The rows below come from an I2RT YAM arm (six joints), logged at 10 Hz.
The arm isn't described. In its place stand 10 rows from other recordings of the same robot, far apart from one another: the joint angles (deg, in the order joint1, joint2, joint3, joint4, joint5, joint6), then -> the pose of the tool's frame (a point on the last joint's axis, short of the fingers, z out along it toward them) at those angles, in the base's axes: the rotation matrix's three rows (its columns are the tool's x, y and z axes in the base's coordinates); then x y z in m.
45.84 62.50 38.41 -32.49 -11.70 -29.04 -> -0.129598 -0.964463 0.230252; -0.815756 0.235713 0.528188; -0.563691 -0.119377 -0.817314; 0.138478 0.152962 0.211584
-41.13 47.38 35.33 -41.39 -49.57 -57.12 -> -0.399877 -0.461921 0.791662; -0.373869 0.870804 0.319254; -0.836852 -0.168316 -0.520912; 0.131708 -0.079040 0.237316
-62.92 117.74 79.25 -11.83 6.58 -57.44 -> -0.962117 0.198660 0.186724; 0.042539 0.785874 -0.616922; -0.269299 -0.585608 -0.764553; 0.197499 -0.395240 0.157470
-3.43 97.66 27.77 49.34 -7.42 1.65 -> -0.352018 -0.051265 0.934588; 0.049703 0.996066 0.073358; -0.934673 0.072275 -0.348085; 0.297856 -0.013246 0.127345
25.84 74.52 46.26 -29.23 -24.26 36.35 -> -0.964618 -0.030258 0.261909; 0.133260 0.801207 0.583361; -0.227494 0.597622 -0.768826; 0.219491 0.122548 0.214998
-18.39 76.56 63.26 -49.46 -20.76 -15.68 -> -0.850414 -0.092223 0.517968; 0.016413 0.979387 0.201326; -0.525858 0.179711 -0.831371; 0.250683 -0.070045 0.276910
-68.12 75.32 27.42 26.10 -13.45 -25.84 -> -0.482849 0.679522 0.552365; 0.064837 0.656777 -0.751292; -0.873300 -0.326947 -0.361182; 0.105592 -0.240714 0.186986
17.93 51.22 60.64 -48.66 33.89 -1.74 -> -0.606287 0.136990 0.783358; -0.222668 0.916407 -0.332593; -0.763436 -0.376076 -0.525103; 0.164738 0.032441 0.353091
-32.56 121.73 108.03 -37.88 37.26 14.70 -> -0.449562 0.888600 0.091018; 0.526693 0.345997 -0.776454; -0.721449 -0.301126 -0.623566; 0.388469 -0.273627 0.258135
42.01 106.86 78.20 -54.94 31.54 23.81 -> -0.888332 -0.184115 0.420675; -0.337077 0.883569 -0.325092; -0.311841 -0.430590 -0.846964; 0.273978 0.221716 0.197608
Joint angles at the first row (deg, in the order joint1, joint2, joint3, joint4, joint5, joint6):
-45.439 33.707 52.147 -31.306 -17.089 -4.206
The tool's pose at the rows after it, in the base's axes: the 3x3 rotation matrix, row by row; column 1 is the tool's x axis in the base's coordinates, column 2 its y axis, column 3 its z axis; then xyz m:
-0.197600 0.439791 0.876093; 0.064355 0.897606 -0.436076; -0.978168 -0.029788 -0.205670; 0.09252 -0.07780 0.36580
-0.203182 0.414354 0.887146; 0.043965 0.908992 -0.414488; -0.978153 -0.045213 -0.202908; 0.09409 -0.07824 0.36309
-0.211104 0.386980 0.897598; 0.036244 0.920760 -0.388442; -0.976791 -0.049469 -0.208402; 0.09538 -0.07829 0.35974
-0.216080 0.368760 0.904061; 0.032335 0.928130 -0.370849; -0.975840 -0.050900 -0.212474; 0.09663 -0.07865 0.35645
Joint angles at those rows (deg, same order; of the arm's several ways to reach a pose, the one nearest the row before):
-45.438 33.322 50.756 -29.964 -18.555 -5.790
-45.444 33.311 49.993 -29.149 -19.959 -6.962
-45.464 33.311 49.324 -28.961 -21.554 -7.727
-45.442 33.311 48.620 -28.613 -22.581 -8.174

